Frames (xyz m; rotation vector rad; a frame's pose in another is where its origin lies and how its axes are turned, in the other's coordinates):
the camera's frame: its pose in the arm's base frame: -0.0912 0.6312 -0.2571 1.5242 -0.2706 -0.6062
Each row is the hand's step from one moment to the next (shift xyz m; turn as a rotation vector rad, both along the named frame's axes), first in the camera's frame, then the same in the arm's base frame.
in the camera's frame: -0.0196 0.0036 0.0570 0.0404 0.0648 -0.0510
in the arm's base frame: -0.0455 -0.0383 0.0105 0.0732 0.0179 0.0524
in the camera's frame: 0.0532 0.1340 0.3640 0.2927 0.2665 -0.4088
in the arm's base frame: -0.1211 -0.3451 0.1397 0.5105 0.1761 0.1793
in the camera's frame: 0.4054 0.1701 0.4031 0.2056 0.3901 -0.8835
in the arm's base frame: 0.1565 -0.5658 0.1057 0.7135 0.6168 0.2924
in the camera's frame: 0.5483 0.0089 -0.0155 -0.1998 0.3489 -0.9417
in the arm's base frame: 0.4628 -0.2758 -0.1033 0.4011 0.8820 0.3312
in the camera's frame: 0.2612 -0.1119 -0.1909 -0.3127 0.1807 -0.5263
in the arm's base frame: 0.2939 0.0315 -0.1726 0.0553 0.5996 0.2119
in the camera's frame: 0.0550 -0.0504 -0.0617 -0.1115 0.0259 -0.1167
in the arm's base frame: 0.0679 0.0266 -0.0637 -0.0254 0.1560 0.0417
